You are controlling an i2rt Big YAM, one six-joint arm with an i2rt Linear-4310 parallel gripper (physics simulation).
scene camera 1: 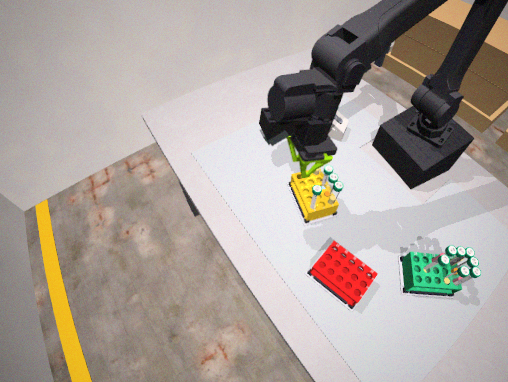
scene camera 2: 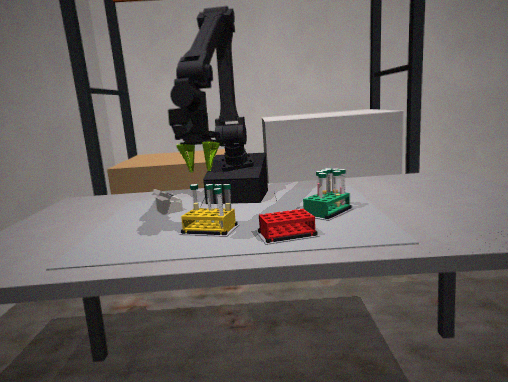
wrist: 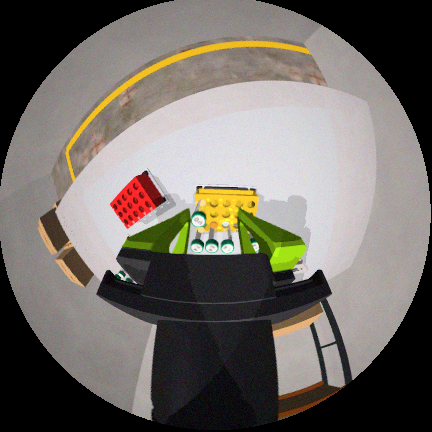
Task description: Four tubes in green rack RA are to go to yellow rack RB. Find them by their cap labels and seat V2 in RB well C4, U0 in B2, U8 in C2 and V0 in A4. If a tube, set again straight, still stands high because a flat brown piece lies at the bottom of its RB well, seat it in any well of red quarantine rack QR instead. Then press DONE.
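Places are measured from the arm's base along level axes (x right, y ahead, z up), in metres.
Pixels of known places: gripper, fingertip midpoint: (scene camera 1: 300, 169) (scene camera 2: 200, 171) (wrist: 213, 213); arm's base at its link origin: (scene camera 1: 429, 130) (scene camera 2: 237, 164).
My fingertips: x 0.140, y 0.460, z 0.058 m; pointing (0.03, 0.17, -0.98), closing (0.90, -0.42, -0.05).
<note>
Ahead of a thing's pixels: the offset from my fingertips to its top centre. "*": to the spot under its first point.
My gripper (scene camera 1: 304, 173) (scene camera 2: 199, 171) (wrist: 213, 213) is open and empty above the yellow rack RB {dy -0.068, dx -0.011, dz -0.129 m} (scene camera 1: 320, 215) (scene camera 2: 192, 219) (wrist: 227, 192). Several green-capped tubes stand in that rack: one nearer tube {* dy -0.021, dx -0.044, dz -0.055 m} (scene camera 1: 317, 190) (scene camera 2: 218, 191) (wrist: 198, 219) stands apart from the back row, whose tubes include one {* dy -0.099, dx +0.021, dz -0.060 m} (scene camera 2: 194, 187) at the left in scene camera 2. Green rack RA {dy -0.113, dx -0.376, dz -0.129 m} (scene camera 1: 422, 288) (scene camera 2: 320, 208) holds several green-capped tubes clustered at one end. Red rack QR {dy +0.048, dx -0.211, dz -0.129 m} (scene camera 1: 332, 288) (scene camera 2: 272, 223) (wrist: 151, 185) shows no tubes. Cap labels are too blurred to read surely. Well bottoms are hidden.
A pale box-like object {dy -0.337, dx +0.122, dz -0.102 m} (scene camera 1: 341, 123) (scene camera 2: 169, 202) (wrist: 300, 268) stands behind the yellow rack; whether it is the DONE button is unclear. The arm's black base block (scene camera 1: 417, 155) (scene camera 2: 235, 187) is at the back. Red QR lies between the yellow and green racks in scene camera 2.
</note>
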